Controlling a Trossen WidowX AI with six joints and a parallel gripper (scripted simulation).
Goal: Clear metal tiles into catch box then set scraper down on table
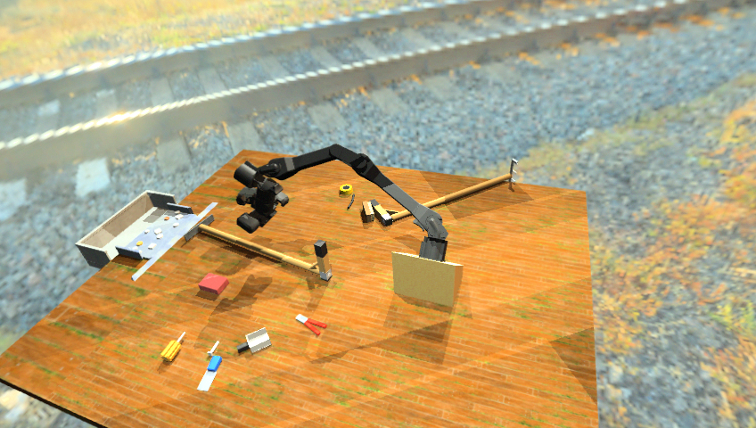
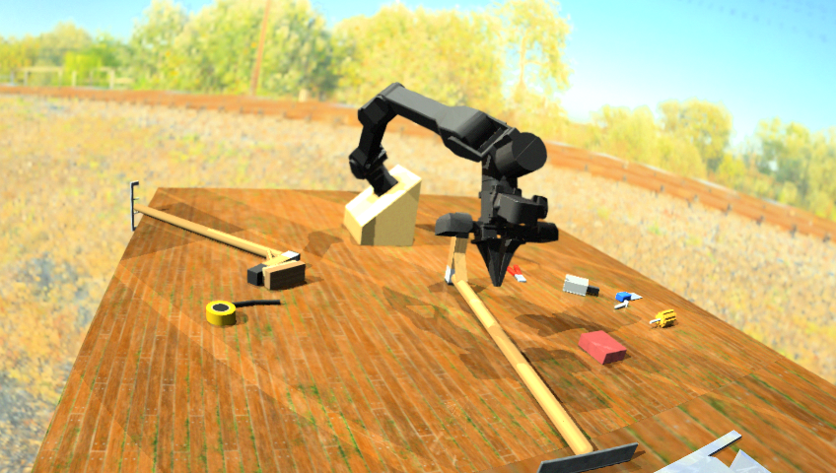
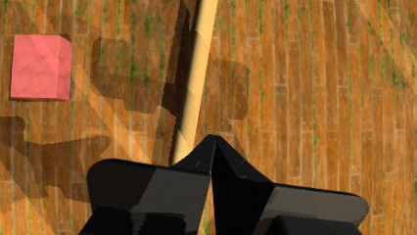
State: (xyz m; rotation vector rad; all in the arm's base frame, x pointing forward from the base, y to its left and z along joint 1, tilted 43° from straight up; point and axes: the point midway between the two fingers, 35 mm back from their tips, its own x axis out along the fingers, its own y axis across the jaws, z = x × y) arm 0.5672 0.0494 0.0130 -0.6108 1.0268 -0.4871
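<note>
The long scraper is 4 cm below my gripper tip, 2 cm to the left of it and 2 cm ahead of it. From my gripper tip the other things lie so: red block (21 cm to the left, 9 cm below, 6 cm ahead); wooden block (30 cm to the right, 25 cm behind, 9 cm below); yellow tape roll (41 cm to the right, 10 cm below, 9 cm behind).
</note>
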